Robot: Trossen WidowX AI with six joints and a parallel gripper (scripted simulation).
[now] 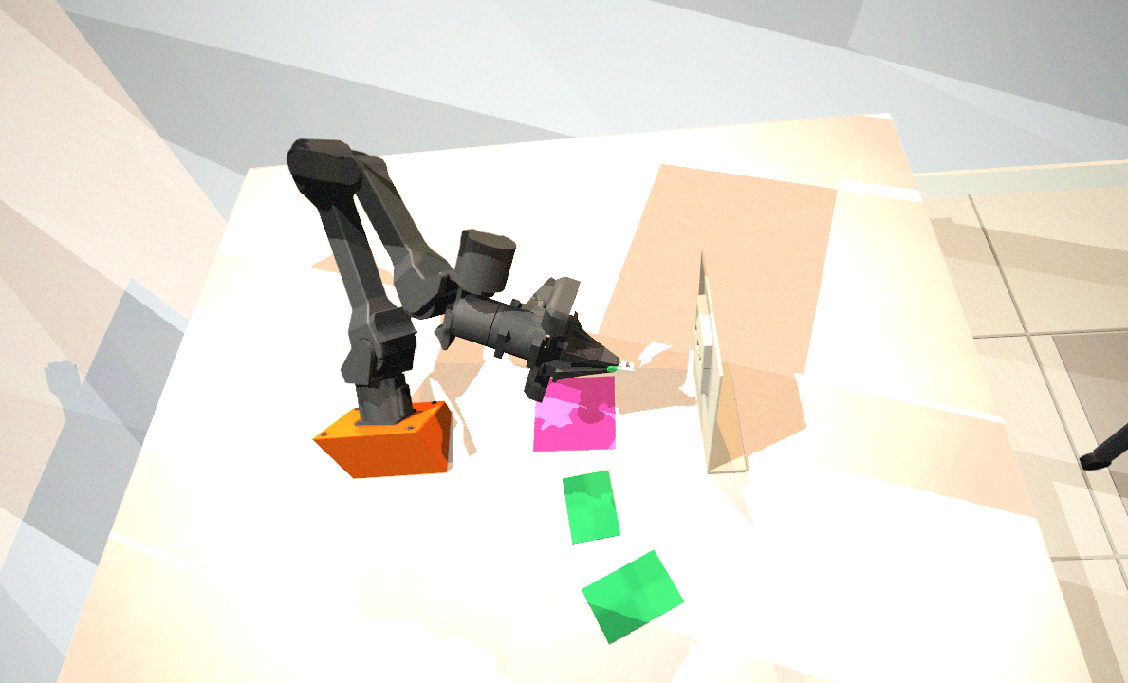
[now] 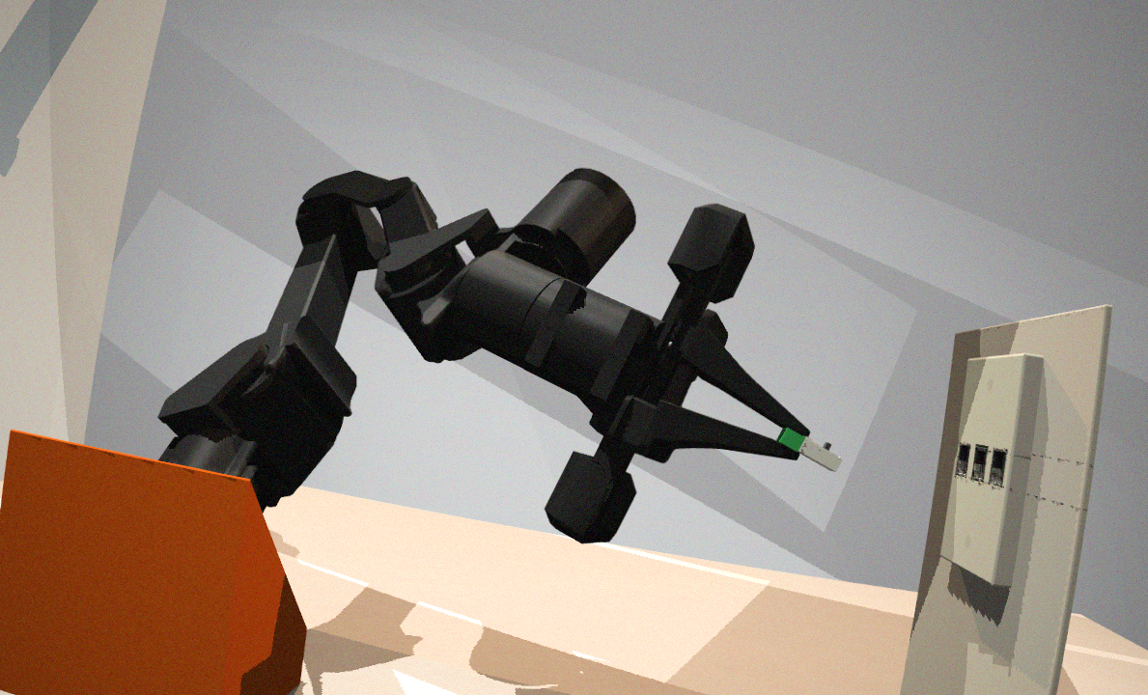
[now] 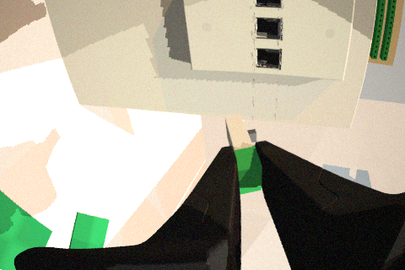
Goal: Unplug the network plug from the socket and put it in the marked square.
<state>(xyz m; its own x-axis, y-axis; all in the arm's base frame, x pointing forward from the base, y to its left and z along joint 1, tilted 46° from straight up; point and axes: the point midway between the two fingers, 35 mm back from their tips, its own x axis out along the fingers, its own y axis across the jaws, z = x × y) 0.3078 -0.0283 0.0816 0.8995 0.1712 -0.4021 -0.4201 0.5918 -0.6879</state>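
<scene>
Now: the magenta square 200 mm below my gripper tip, 80 mm behind it and 30 mm to the left of it. From my gripper tip the other things lie so: network plug (right at my gripper tip); upright panel (110 mm ahead, 70 mm below, 30 mm to the left).
</scene>
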